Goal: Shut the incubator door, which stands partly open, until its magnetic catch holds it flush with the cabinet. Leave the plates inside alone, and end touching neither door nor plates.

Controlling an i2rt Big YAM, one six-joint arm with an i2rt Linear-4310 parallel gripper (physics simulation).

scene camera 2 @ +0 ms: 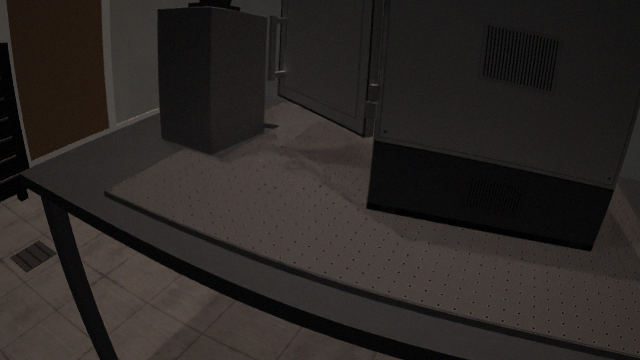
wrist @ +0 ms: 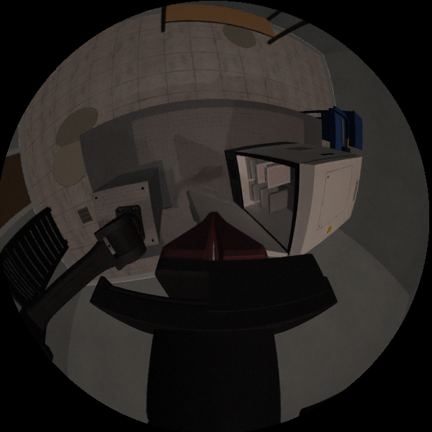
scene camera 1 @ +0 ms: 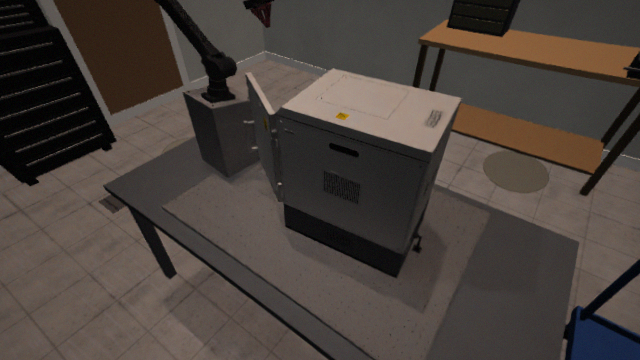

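Where they show: gripper, fingertip midpoint: (scene camera 1: pixel 268 27); arm's base at its link origin: (scene camera 2: pixel 213 10) (scene camera 1: pixel 218 97).
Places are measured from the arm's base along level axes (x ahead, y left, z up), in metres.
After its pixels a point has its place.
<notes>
The incubator cabinet (scene camera 1: pixel 350 165) {z 0.082, x 0.772, y -0.017 m} (scene camera 2: pixel 460 110) {z -0.127, x 0.660, y -0.049 m} (wrist: pixel 332 195) stands upright. Its door (scene camera 1: pixel 261 125) {z 0.051, x 0.376, y -0.046 m} (scene camera 2: pixel 325 60) {z -0.090, x 0.387, y -0.051 m} (wrist: pixel 226 208) stands wide open on its hinges, swung out toward the arm's pedestal. Its bar handle (scene camera 2: pixel 273 47) {z -0.081, x 0.233, y -0.025 m} is on the outer face. Pale plates (wrist: pixel 278 176) stand inside the cabinet, seen through the opening in the wrist view. My gripper (scene camera 1: pixel 268 24) {z 0.296, x 0.189, y 0.160 m} (wrist: pixel 213 217) has red fingers, shut and empty. It hangs high above the door's level, at the top edge of scene camera 1, apart from door and cabinet. It hides part of the door in the wrist view.
The arm's grey pedestal (scene camera 1: pixel 212 135) {z -0.136, x 0.039, y -0.086 m} (scene camera 2: pixel 210 80) {z -0.166, x 0.088, y -0.082 m} (wrist: pixel 125 192) stands close to the door's free edge. A perforated board (scene camera 1: pixel 225 215) {z -0.343, x 0.299, y -0.229 m} (scene camera 2: pixel 280 235) {z -0.343, x 0.458, y -0.260 m} lies under the cabinet on the table. A wooden bench (scene camera 1: pixel 530 50) stands behind, and a blue cart (scene camera 1: pixel 602 332) (wrist: pixel 331 130) stands beyond the table.
</notes>
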